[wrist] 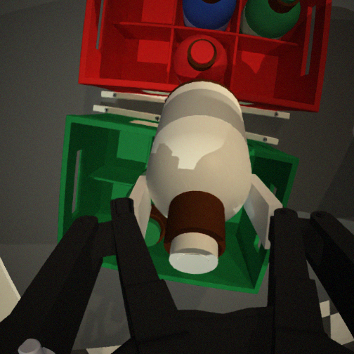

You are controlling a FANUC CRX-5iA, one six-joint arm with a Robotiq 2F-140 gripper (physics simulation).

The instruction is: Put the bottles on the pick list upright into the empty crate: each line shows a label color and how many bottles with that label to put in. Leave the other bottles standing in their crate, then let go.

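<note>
My gripper (197, 191) is shut on a white bottle with its pads on both sides of the body. The white bottle (199, 142) has a brown neck and white cap pointing toward the bottom of the view, and its base points toward the red crate. It covers much of the green crate (64, 170). Beside its neck, partly hidden, the brown ring and green cap of a green bottle (153, 233) show in the green crate. The red crate (200, 26) holds a red bottle (202, 54), a blue bottle (209, 12) and another green bottle (271, 19). The pick list does not show.
Pale rails (129, 112) (263, 114) run between the two crates. The crates' divider walls and raised rims stand around the bottles. A black and white checkered surface (340, 320) shows at the lower right, and a pale edge (7, 287) at the lower left.
</note>
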